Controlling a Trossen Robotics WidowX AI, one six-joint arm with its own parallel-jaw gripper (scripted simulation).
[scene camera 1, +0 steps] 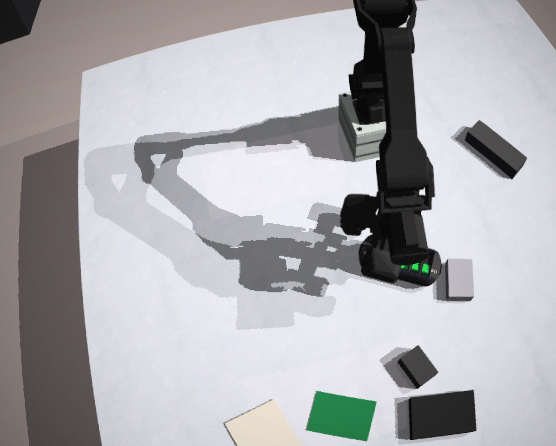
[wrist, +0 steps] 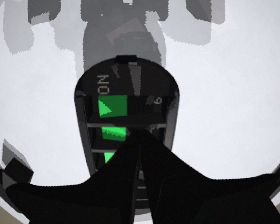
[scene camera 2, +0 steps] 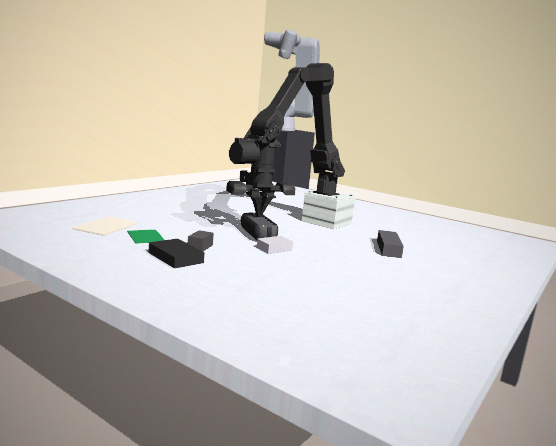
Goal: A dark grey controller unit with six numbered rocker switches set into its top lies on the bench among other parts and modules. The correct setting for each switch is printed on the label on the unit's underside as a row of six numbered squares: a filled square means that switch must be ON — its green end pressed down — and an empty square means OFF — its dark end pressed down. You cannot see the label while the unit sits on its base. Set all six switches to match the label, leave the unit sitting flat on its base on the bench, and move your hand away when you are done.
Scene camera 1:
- gripper: 387, 248
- dark cube: 416, 365
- grey block: 459, 285
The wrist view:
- gripper: 140, 135
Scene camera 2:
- gripper: 258, 218
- flat dark box: 176, 253
